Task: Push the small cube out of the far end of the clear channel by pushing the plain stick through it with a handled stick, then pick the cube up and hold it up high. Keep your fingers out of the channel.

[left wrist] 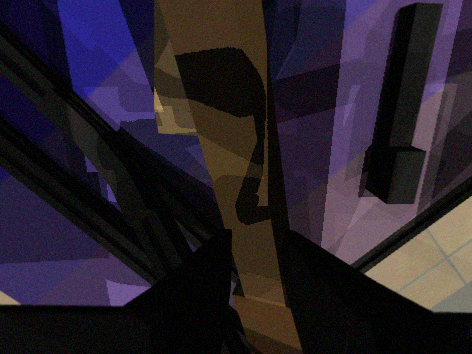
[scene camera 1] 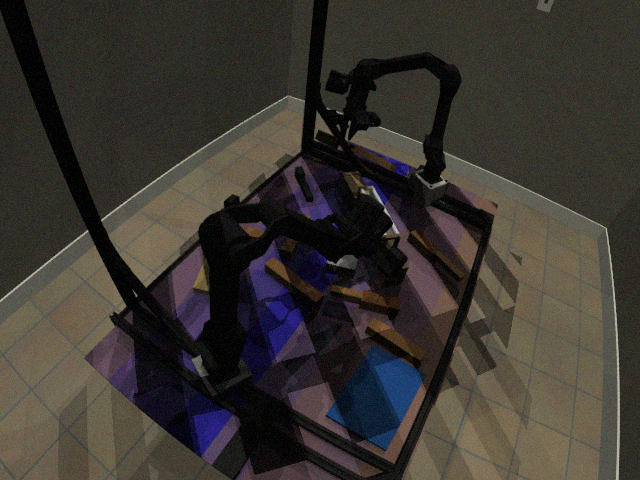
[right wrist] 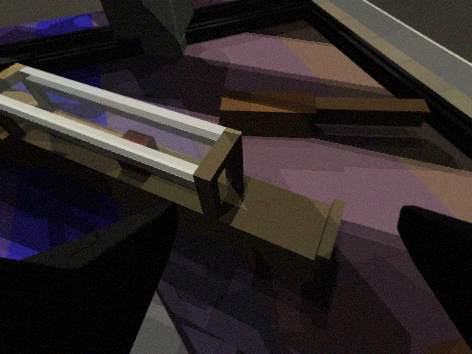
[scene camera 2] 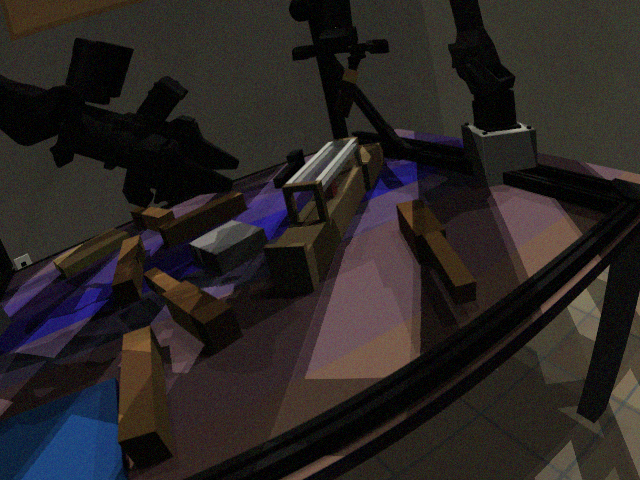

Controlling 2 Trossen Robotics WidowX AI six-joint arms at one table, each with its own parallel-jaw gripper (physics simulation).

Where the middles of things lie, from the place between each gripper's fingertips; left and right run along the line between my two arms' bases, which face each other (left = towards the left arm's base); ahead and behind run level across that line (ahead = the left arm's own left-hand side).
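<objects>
My left gripper: 140 mm to the left of the dark stick (left wrist: 395, 168), 50 mm past it, 140 mm above it. Counted from my left hand: wooden base (scene camera 2: 297, 261), 120 mm to the right, 210 mm ahead, 110 mm below; grey block (scene camera 2: 223, 249), 250 mm ahead, 310 mm to the right, 140 mm below; clear channel (scene camera 2: 337, 163), 140 mm to the right, 240 mm ahead, 90 mm below.
My right hand: 120 mm above the grey block, 100 mm past it, 30 mm to the left of it. Counted from my right hand: wooden base, 160 mm to the left, 140 mm behind, 80 mm below; clear channel, 130 mm to the left, 110 mm behind, 60 mm below; blue pad (scene camera 2: 81, 428), 280 mm to the right, 210 mm ahead, 130 mm below.
</objects>
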